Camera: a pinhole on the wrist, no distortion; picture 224 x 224 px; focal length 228.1 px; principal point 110.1 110.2 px. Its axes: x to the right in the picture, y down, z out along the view. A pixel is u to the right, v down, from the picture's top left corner.
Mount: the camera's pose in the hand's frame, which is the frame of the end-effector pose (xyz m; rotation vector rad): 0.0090 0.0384 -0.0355 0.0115 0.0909 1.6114
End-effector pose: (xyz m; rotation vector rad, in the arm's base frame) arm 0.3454 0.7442 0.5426 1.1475 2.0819 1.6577
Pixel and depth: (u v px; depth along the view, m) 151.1 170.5 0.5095
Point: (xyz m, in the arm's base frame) 0.7684 1.0240 0.4972
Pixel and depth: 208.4 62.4 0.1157
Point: 0.4071 0.8295 0.6145
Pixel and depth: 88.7 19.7 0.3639
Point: 0.4379 1.0977 0.5132
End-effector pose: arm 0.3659 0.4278 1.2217 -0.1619 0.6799 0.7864
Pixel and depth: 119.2 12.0 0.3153
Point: 0.5338 0.6788 1.3375
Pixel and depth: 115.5 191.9 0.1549
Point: 0.3754 0.4858 1.3448
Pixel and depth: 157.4 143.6 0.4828
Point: 0.4601 0.6881 1.6074
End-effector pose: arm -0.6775 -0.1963 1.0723 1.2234 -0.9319 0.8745
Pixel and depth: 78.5 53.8 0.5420
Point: -0.6604 -0.6823 1.2857
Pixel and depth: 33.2 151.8 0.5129
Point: -0.6440 -0.6987 1.0374
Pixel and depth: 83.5 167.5 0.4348
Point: -0.7529 -0.6022 1.0485
